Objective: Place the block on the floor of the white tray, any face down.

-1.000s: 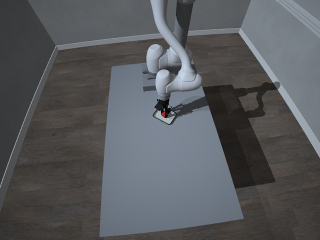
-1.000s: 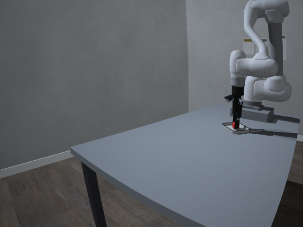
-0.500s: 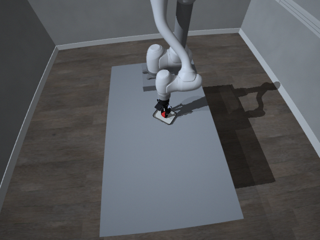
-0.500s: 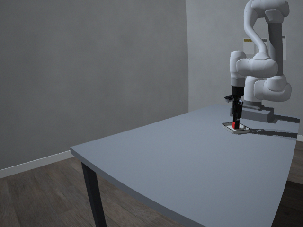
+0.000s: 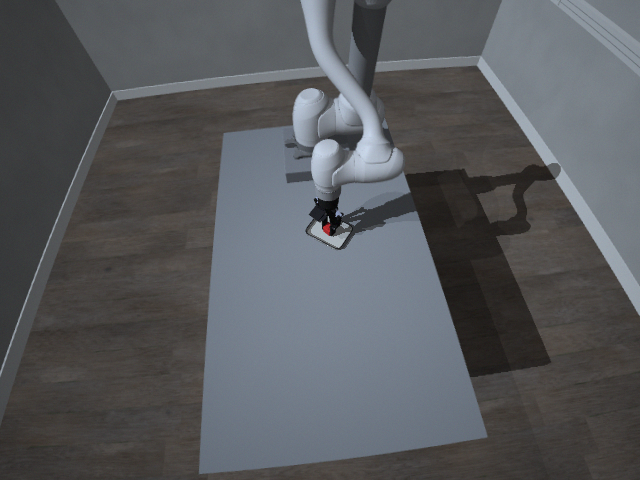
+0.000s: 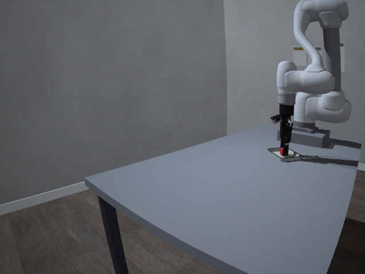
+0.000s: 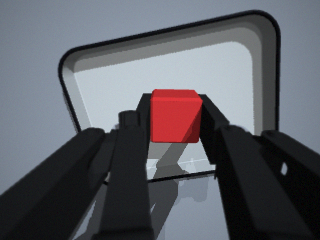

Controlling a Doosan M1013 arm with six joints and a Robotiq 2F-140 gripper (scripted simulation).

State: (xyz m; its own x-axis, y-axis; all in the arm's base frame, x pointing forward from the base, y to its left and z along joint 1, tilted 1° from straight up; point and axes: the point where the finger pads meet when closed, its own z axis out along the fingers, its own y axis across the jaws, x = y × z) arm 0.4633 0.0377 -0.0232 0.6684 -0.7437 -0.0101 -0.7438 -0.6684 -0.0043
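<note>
The red block is 2 cm below my hand. Round my hand: white tray 3 cm below.
</note>
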